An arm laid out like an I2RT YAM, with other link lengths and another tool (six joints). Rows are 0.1 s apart.
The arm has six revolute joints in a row. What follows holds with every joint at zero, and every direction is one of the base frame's.
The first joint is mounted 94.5 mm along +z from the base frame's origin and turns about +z.
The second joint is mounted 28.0 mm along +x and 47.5 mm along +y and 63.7 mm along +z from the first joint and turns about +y.
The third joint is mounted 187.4 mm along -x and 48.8 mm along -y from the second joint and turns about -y.
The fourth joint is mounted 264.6 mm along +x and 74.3 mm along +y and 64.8 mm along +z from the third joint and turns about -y.
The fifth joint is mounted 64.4 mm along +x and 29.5 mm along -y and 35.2 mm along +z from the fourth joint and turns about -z.
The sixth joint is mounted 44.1 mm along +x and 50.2 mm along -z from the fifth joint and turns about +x.
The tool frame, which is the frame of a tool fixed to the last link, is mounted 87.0 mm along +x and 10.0 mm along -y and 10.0 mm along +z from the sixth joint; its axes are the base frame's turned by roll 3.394, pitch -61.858 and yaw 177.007 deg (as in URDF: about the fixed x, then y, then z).
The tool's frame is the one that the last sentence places.
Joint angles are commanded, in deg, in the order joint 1, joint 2, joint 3, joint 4, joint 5, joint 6. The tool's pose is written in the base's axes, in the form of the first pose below.
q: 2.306 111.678 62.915 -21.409 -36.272 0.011
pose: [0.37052, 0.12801, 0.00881], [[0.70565, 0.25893, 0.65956], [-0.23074, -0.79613, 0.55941], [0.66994, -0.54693, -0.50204]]
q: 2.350 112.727 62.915 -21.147 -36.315 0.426
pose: [0.36832, 0.12823, 0.00270], [[0.71662, 0.24539, 0.65287], [-0.23520, -0.79621, 0.55744], [0.65661, -0.55303, -0.51286]]
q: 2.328 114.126 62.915 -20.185 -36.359 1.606
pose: [0.36714, 0.12796, -0.00497], [[0.72579, 0.22159, 0.65125], [-0.25004, -0.79697, 0.54984], [0.64086, -0.56190, -0.52303]]
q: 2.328 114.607 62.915 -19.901 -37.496 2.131
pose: [0.36599, 0.13005, -0.00636], [[0.73184, 0.21548, 0.64651], [-0.26369, -0.78525, 0.56022], [0.62839, -0.58047, -0.51786]]
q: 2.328 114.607 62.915 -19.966 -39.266 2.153
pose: [0.36495, 0.13338, -0.00427], [[0.73599, 0.22130, 0.63980], [-0.27504, -0.76582, 0.58127], [0.61861, -0.60378, -0.50277]]
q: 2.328 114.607 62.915 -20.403 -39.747 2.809
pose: [0.36337, 0.13414, -0.00414], [[0.74375, 0.20754, 0.63543], [-0.28550, -0.76090, 0.58269], [0.60443, -0.61479, -0.50666]]
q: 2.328 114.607 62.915 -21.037 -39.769 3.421
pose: [0.36144, 0.13402, -0.00473], [[0.75227, 0.19056, 0.63070], [-0.29254, -0.76112, 0.57889], [0.59035, -0.61998, -0.51682]]
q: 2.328 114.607 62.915 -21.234 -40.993 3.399
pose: [0.36030, 0.13626, -0.00331], [[0.75657, 0.19301, 0.62478], [-0.29939, -0.74719, 0.59336], [0.58135, -0.63597, -0.50752]]
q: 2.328 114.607 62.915 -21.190 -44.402 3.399
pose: [0.35876, 0.14236, 0.00134], [[0.76286, 0.20471, 0.61330], [-0.31863, -0.70636, 0.63209], [0.56261, -0.67761, -0.47363]]
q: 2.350 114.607 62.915 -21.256 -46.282 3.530
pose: [0.35754, 0.14571, 0.00396], [[0.76788, 0.20779, 0.60596], [-0.32975, -0.68276, 0.65199], [0.54921, -0.70047, -0.45576]]
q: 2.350 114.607 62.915 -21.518 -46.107 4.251
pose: [0.35681, 0.14530, 0.00339], [[0.77222, 0.19193, 0.60568], [-0.33634, -0.68527, 0.64597], [0.53903, -0.70254, -0.46463]]
